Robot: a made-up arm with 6 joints. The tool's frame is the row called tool.
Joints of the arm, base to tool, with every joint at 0 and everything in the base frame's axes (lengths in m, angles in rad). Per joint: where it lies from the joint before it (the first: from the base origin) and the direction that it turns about. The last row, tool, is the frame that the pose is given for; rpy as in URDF.
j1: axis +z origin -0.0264 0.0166 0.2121
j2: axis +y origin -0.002 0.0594 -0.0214
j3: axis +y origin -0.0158 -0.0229 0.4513
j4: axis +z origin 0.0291 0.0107 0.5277
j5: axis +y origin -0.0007 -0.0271 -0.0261
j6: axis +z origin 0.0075 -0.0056 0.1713
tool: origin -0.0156 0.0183 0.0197 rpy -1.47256 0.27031 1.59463
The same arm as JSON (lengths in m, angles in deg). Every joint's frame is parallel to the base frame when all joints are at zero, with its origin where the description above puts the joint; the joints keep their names.
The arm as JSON. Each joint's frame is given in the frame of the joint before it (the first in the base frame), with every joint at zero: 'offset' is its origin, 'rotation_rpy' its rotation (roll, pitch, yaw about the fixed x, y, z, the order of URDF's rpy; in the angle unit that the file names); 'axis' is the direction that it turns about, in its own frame. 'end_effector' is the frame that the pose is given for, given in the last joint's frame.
{"length_unit": "m", "angle_unit": "deg", "chain": [{"id": "j1", "offset": [-0.0264, 0.0166, 0.2121], "rotation_rpy": [0.0, 0.0, 0.0], "axis": [0.0, 0.0, 1.0]}, {"id": "j2", "offset": [-0.002, 0.0594, -0.0214], "rotation_rpy": [0.0, 0.0, 0.0], "axis": [0.0, 1.0, 0.0]}, {"id": "j3", "offset": [-0.0158, -0.0229, 0.4513], "rotation_rpy": [0.0, 0.0, 0.0], "axis": [0.0, 1.0, 0.0]}, {"id": "j4", "offset": [0.0291, 0.0107, 0.5277], "rotation_rpy": [0.0, 0.0, 0.0], "axis": [0.0, 0.0, 1.0]}, {"id": "j5", "offset": [-0.0007, -0.0271, -0.0261], "rotation_rpy": [0.0, 0.0, 0.0], "axis": [0.0, 1.0, 0.0]}, {"id": "j6", "offset": [0.0075, -0.0056, 0.1713], "rotation_rpy": [0.0, 0.0, 0.0], "axis": [0.0, 0.0, 1.0]}], "end_effector": {"offset": [-0.0156, 0.0183, 0.0197], "rotation_rpy": [-84.37, 15.49, 91.37]}}
